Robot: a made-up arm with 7 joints.
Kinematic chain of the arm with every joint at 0, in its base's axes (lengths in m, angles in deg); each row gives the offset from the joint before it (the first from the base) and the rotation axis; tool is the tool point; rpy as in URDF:
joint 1: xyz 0 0 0.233 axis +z
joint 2: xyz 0 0 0 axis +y
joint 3: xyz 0 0 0.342 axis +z
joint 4: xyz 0.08 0 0 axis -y
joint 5: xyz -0.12 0 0.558 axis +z
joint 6: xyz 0 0 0 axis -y
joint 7: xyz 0.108 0 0 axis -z
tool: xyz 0 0 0 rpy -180 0 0
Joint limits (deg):
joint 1: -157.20..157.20
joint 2: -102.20..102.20
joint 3: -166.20..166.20
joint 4: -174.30..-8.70
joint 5: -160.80..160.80
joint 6: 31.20..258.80
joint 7: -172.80..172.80
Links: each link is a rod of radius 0.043 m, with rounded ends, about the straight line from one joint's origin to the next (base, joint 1, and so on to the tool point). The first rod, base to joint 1, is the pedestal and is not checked.
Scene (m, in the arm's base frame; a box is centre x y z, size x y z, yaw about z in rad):
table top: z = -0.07
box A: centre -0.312 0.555 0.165 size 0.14 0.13 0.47 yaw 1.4
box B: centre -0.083 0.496 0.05 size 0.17 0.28 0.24 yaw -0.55
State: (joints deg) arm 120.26 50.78 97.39 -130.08 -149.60 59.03 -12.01
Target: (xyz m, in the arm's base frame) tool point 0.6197 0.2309 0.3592
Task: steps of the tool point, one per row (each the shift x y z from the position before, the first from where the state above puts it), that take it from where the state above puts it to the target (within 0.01 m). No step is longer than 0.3 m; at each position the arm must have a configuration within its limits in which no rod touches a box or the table.
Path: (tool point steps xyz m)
1: -0.0815 0.1565 -0.0586
2: -0.0357 0.1974 -0.0166
3: 0.0251 0.2081 0.0320
4: 0.0873 0.1829 0.0802
5: 0.1359 0.1243 0.1198
6: 0.1587 0.0421 0.1439
7: 0.2760 0.0795 -0.0404
8: 0.2777 -0.0405 -0.0602
9: 0.2286 -0.1496 -0.0735
10: 0.1392 -0.2268 -0.0798

